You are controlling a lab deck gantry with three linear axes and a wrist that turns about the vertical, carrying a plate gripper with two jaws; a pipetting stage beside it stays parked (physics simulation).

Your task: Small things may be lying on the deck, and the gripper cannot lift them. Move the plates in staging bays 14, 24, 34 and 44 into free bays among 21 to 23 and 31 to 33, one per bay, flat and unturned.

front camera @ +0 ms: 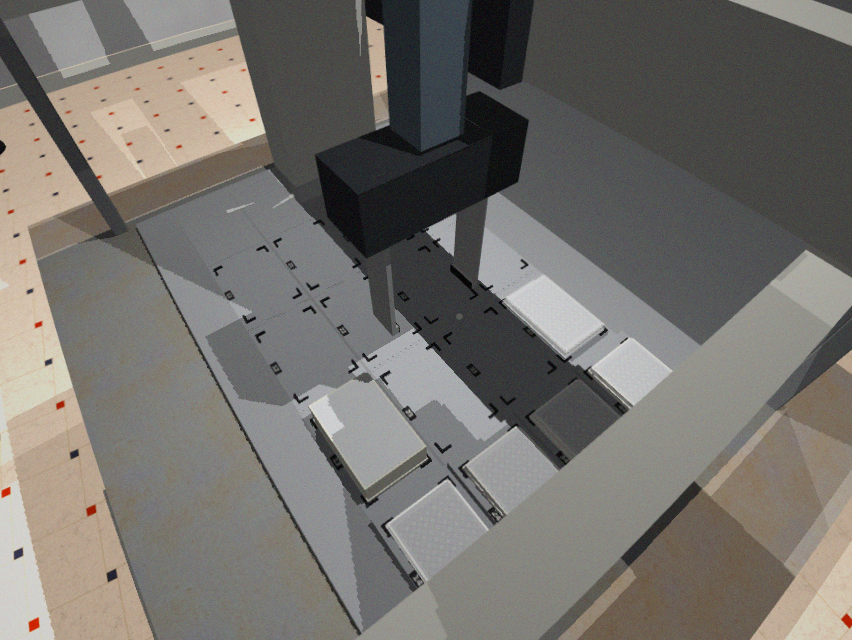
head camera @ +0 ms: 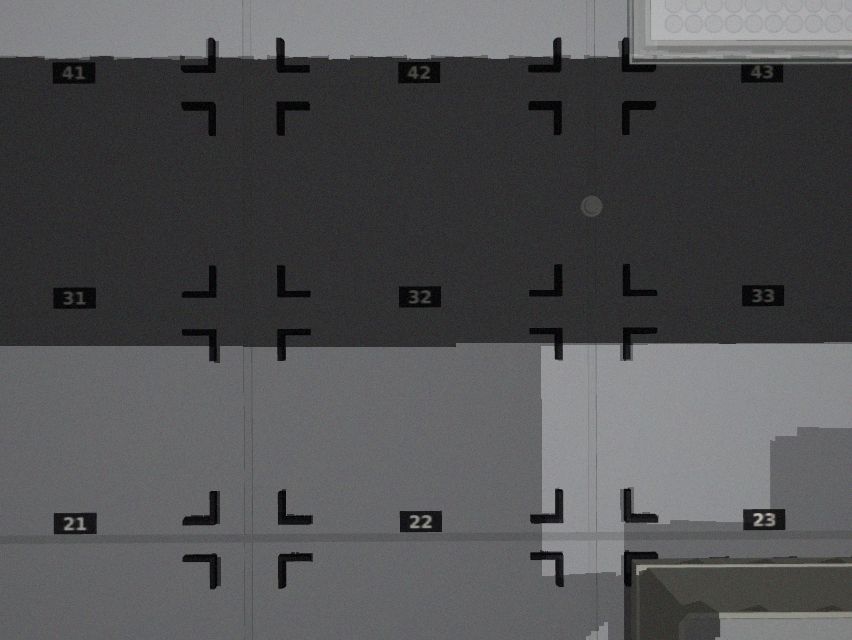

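In the front view, white plates lie flat in the staging column by the front wall: the bay 14 plate, the bay 24 plate, the bay 34 plate in dark shadow, and the bay 44 plate. The wall cuts off part of them. My gripper is open and empty, its two jaws hanging wide apart above the middle of the deck. The head view shows bays 21, 22, 23, 31, 32 and 33 with no plate on their visible parts. The jaws do not show there.
A small round disc lies between bays 32 and 33. Another white plate sits in bay 43. A taller pale box stands in the row before bay 23. The front wall borders the staging column.
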